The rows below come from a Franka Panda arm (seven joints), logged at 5 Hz.
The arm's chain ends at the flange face. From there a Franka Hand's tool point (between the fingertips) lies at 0.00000 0.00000 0.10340 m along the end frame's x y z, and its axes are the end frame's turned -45 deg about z.
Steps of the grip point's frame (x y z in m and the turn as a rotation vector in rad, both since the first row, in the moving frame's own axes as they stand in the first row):
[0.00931 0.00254 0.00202 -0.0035 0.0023 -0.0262]
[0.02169 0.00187 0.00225 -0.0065 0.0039 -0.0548]
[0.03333 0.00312 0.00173 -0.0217 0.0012 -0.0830]
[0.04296 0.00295 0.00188 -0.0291 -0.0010 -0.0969]
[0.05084 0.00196 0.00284 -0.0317 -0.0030 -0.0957]
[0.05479 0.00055 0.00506 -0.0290 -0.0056 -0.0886]
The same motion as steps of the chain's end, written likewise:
[0.00795 -0.00487 0.00202 -0.0008 0.0041 -0.0262]
[0.01589 -0.01418 0.00225 -0.0018 0.0074 -0.0548]
[0.02404 -0.02279 0.00175 -0.0145 0.0162 -0.0830]
[0.03031 -0.03039 0.00192 -0.0213 0.0199 -0.0969]
[0.03512 -0.03700 0.00289 -0.0245 0.0203 -0.0957]
[0.03731 -0.04080 0.00511 -0.0245 0.0165 -0.0886]

